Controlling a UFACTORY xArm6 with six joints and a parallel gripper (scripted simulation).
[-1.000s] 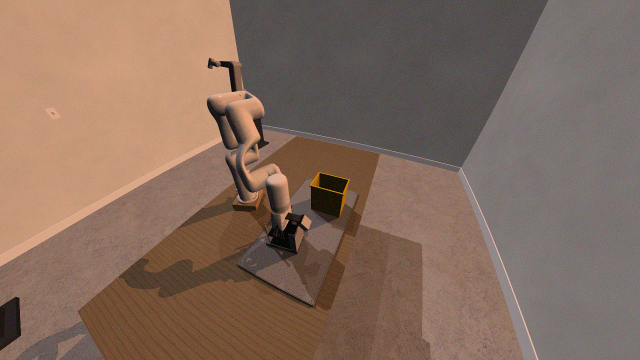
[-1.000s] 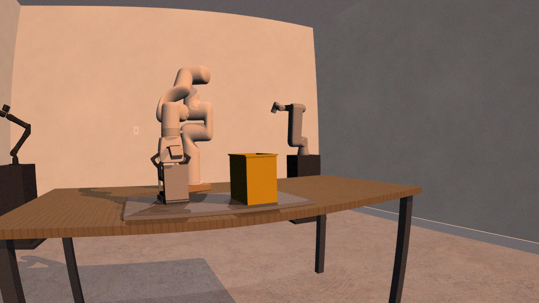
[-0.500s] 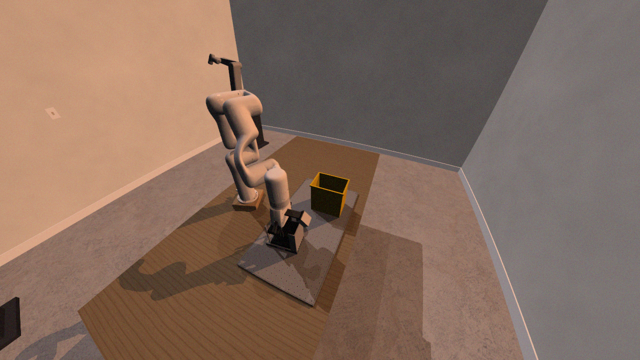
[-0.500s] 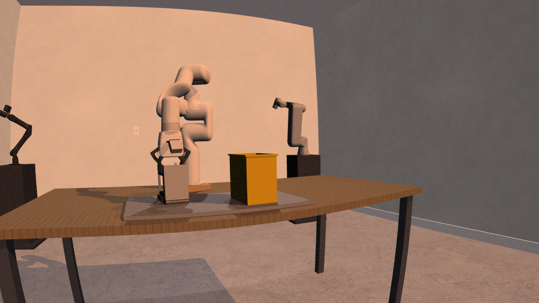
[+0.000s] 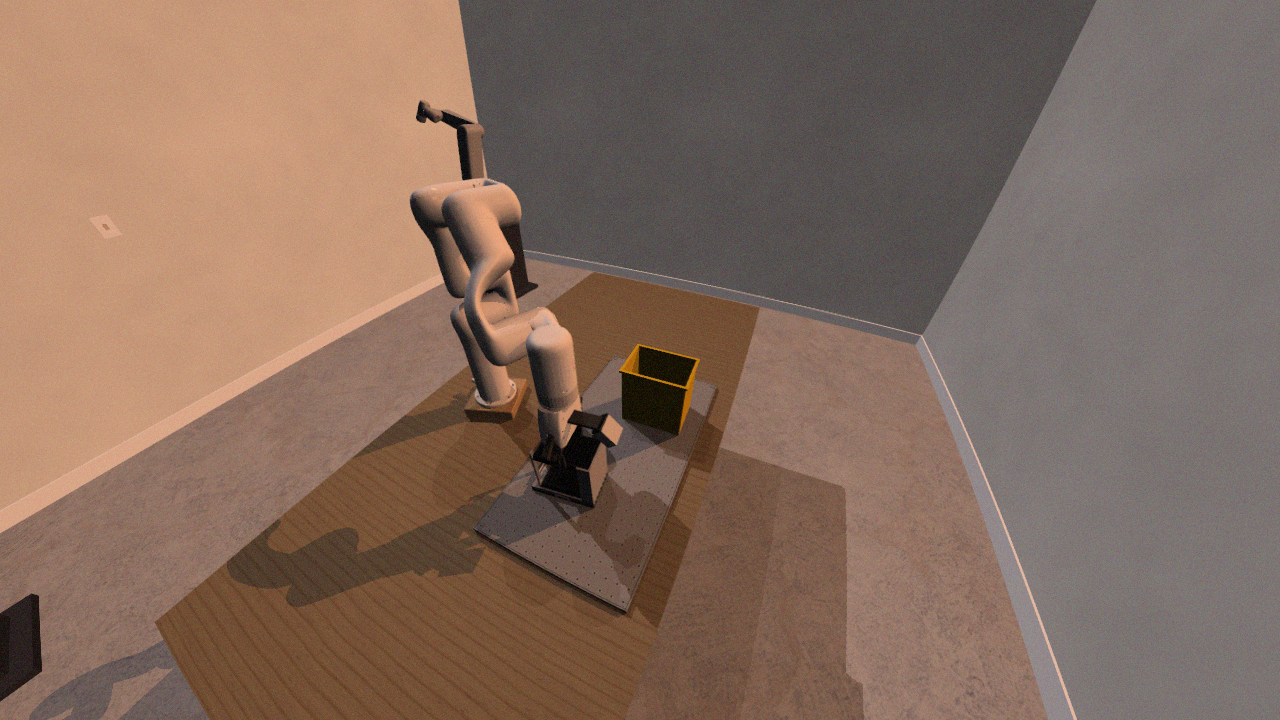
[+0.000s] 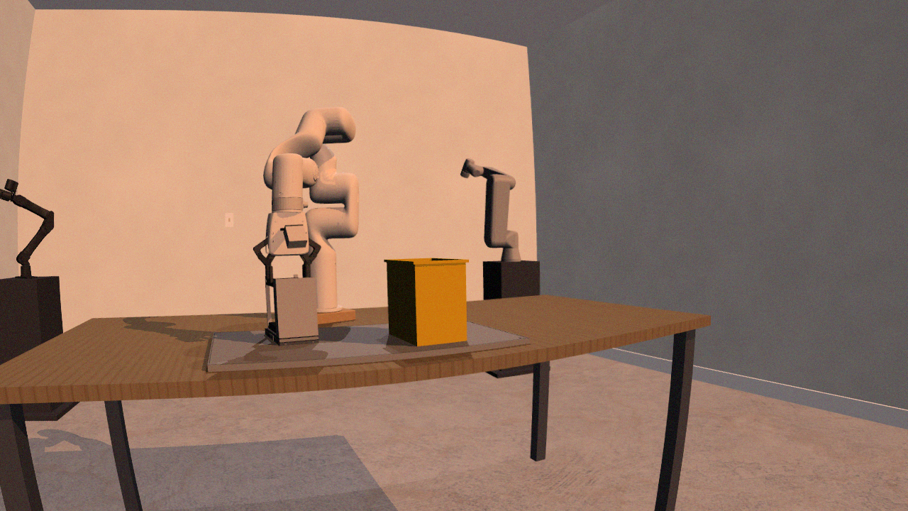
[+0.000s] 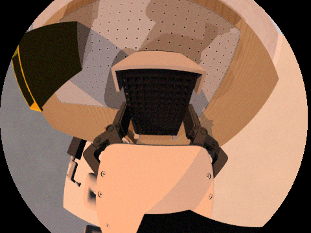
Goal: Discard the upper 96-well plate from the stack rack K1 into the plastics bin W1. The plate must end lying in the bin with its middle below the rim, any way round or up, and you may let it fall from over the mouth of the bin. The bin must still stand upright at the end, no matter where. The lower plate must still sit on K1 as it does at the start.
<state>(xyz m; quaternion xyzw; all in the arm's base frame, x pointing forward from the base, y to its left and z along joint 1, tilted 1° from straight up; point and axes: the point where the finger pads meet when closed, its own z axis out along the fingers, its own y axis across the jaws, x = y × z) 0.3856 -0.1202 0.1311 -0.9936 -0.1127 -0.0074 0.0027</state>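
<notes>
The yellow plastics bin W1 is 70 mm ahead of my hand, 310 mm to the left of it and 60 mm below it.
</notes>
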